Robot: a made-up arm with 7 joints. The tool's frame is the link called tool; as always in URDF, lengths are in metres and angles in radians. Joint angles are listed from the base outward.
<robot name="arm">
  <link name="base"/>
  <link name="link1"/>
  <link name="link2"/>
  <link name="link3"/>
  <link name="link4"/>
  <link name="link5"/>
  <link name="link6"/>
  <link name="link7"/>
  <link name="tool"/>
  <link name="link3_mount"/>
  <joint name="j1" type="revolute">
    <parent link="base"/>
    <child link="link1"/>
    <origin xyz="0 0 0"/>
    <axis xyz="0 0.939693 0.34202"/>
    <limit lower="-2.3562" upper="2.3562"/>
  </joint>
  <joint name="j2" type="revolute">
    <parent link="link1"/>
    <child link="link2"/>
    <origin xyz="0 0 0"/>
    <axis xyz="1 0 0"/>
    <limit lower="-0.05" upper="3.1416"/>
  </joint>
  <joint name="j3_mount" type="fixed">
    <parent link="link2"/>
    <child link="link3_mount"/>
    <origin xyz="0 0 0"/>
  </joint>
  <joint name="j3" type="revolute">
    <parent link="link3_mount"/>
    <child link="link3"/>
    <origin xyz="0 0 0"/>
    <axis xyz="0 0 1"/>
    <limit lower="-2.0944" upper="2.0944"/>
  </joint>
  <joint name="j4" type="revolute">
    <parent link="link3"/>
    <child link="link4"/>
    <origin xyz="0.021 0 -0.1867"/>
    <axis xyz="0 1 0"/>
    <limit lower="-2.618" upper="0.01"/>
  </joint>
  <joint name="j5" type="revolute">
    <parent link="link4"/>
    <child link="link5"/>
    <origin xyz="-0.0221 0 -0.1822"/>
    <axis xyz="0 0 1"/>
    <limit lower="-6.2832" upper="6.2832"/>
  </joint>
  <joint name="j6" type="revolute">
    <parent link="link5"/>
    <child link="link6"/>
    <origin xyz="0 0 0"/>
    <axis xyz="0 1 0"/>
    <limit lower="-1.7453" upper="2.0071"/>
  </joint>
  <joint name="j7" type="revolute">
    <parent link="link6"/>
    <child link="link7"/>
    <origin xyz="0 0 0"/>
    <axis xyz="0 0 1"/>
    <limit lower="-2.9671" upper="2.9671"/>
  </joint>
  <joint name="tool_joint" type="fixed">
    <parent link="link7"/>
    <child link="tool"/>
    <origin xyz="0 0 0"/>
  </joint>
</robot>
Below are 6 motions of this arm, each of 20 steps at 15 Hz.
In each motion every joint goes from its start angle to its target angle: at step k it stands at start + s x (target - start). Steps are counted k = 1, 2, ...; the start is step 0. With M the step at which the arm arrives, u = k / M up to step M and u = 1 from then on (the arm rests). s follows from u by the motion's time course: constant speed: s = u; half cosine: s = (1 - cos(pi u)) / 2; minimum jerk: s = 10 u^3 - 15 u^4 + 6 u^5.
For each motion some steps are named. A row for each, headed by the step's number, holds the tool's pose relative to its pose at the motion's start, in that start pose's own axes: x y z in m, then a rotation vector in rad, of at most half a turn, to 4 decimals.
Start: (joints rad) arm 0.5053 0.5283 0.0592 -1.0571 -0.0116 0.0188 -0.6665
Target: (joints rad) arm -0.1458 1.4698 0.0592 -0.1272 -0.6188 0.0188 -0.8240
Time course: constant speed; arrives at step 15
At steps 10, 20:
10: -0.0868 0.2062 0.0147 0.2143 0.5851 -0.7324
20: -0.1200 0.2899 0.0941 0.2426 0.9921 -0.8315

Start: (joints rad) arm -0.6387 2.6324 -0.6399 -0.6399 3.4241 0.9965 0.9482
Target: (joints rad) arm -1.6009 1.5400 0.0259 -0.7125 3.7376 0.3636 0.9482
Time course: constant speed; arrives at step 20
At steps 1, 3, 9, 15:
1: 0.0118 0.0075 -0.0004 -0.0687 0.0555 0.0694
3: 0.0323 0.0233 -0.0040 -0.2044 0.1657 0.2129
9: 0.0676 0.0693 -0.0349 -0.5761 0.4947 0.6829
15: 0.0630 0.0995 -0.0836 -0.8373 0.8312 1.2151

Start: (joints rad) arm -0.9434 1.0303 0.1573 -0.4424 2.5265 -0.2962 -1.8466
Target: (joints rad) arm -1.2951 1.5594 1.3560 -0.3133 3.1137 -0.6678 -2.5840
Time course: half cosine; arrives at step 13
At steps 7, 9, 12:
7: 0.1179 0.0968 0.0057 0.2540 -0.0050 0.7148
9: 0.1458 0.1378 0.0207 0.1893 0.0161 1.0136
12: 0.1621 0.1729 0.0370 0.0440 0.0122 1.2652

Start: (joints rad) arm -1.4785 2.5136 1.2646 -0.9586 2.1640 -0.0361 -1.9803
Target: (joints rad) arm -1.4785 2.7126 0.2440 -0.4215 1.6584 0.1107 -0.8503
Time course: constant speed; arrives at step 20
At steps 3, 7, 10, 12, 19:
3: -0.0105 -0.0180 -0.0008 -0.1191 0.0663 -0.0109
7: -0.0262 -0.0350 0.0017 -0.2515 0.1759 -0.0428
10: -0.0383 -0.0420 0.0053 -0.3269 0.2705 -0.0801
12: -0.0462 -0.0439 0.0080 -0.3641 0.3375 -0.1113
19: -0.0680 -0.0334 0.0163 -0.4025 0.5762 -0.2582

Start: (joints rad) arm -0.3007 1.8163 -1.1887 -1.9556 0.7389 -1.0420 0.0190
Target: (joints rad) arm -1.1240 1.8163 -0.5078 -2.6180 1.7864 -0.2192 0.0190
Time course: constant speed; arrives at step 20
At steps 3, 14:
3: 0.0252 0.0182 -0.0381 0.0741 -0.0947 -0.0215
14: 0.1620 0.0191 -0.1192 -0.0131 -0.3565 0.0381

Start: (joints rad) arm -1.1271 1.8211 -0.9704 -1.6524 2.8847 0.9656 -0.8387
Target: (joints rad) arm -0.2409 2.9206 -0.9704 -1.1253 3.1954 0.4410 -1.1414
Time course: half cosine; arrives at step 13
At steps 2, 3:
2: -0.0070 0.0029 0.0187 0.1077 -0.0269 0.0344
3: -0.0143 0.0035 0.0411 0.2396 -0.0525 0.0680

